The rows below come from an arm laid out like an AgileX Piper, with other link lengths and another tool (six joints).
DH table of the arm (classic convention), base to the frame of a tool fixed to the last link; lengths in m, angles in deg. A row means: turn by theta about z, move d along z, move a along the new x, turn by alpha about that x. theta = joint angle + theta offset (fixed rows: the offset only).
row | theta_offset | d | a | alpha
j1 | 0 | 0.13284 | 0 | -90
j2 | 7.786 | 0 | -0.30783 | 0
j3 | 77.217 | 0 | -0.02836 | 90
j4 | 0 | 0.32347 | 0 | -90
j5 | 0 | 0 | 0 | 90
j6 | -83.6 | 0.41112 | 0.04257 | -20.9
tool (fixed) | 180 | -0.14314 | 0 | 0
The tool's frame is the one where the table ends.
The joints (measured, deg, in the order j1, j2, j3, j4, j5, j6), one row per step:
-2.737 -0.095 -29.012 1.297 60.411 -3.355
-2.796 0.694 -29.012 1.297 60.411 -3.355
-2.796 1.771 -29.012 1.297 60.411 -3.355
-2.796 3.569 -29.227 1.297 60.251 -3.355
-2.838 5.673 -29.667 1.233 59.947 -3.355
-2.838 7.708 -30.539 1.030 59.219 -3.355
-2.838 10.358 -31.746 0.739 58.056 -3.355
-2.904 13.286 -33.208 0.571 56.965 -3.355
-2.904 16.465 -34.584 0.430 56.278 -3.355
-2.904 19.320 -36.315 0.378 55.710 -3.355
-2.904 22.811 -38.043 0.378 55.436 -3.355
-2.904 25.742 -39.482 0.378 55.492 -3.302
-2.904 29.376 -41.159 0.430 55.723 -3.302
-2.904 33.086 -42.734 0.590 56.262 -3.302
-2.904 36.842 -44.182 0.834 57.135 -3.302
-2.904 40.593 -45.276 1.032 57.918 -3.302
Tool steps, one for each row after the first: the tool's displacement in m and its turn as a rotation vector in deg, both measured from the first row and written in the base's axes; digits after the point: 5 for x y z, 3 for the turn. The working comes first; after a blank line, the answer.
Tool pose at each row, in the base's axes (x y z in m, rotation vector in deg; the steps are taken from these numbers as rounded here):
0.21551 -0.05064 0.29883 107.273 98.556 42.624
0.21772 -0.05098 0.29582 107.875 98.974 41.995
0.22074 -0.05112 0.29166 108.635 99.627 41.159
0.22553 -0.05137 0.28731 109.639 100.483 40.044
0.23092 -0.05207 0.28436 110.618 101.216 38.881
0.23638 -0.05315 0.28757 110.896 101.364 38.314
0.24416 -0.05467 0.29318 111.046 101.380 37.775
0.25282 -0.05605 0.29924 111.328 101.446 37.267
0.26215 -0.05705 0.30110 112.061 102.046 36.206
0.27061 -0.05767 0.30680 112.429 102.352 35.693
0.28100 -0.05821 0.30759 113.440 103.231 34.461
0.28948 -0.05868 0.30637 114.534 104.108 33.198
0.30004 -0.05903 0.30252 116.013 105.402 31.388
0.31026 -0.05896 0.29522 117.838 107.002 29.233
0.31959 -0.05852 0.28438 120.007 108.897 26.659
0.32831 -0.05820 0.27005 122.304 110.881 23.714

0.00221 -0.00034 -0.00301 0.038 0.788 -0.059
0.00523 -0.00048 -0.00717 0.089 1.864 -0.059
0.01002 -0.00073 -0.01152 0.160 3.285 -0.062
0.01541 -0.00143 -0.01447 0.177 4.646 -0.143
0.02087 -0.00251 -0.01126 0.030 5.088 -0.259
0.02865 -0.00403 -0.00565 -0.200 5.380 -0.418
0.03731 -0.00541 0.00041 -0.321 5.762 -0.574
0.04664 -0.00641 0.00227 -0.393 6.883 -0.637
0.05510 -0.00703 0.00797 -0.414 7.441 -0.659
0.06549 -0.00757 0.00876 -0.346 8.928 -0.651
0.07397 -0.00804 0.00754 -0.231 10.473 -0.668
0.08453 -0.00839 0.00369 -0.086 12.656 -0.632
0.09475 -0.00832 -0.00361 0.181 15.321 -0.550
0.10408 -0.00788 -0.01445 0.550 18.487 -0.436
0.11280 -0.00756 -0.02878 0.893 21.915 -0.344

